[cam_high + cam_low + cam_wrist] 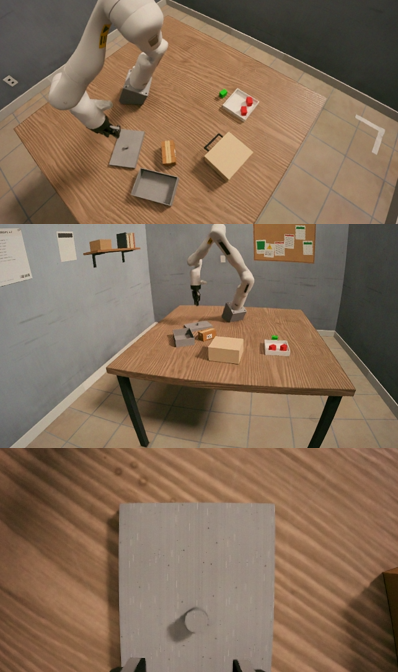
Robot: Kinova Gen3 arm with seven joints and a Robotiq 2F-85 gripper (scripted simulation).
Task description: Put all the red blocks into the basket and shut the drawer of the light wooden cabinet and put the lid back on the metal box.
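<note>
Now: hand 180 mm above the grey lid. The rest, counted from my hand: grey metal box: 250 mm ahead, 30 mm to the left, 160 mm below; then blue block: 180 mm ahead, 150 mm to the left, 170 mm below; then brown cardboard box: 150 mm ahead, 160 mm to the left, 150 mm below.
</note>
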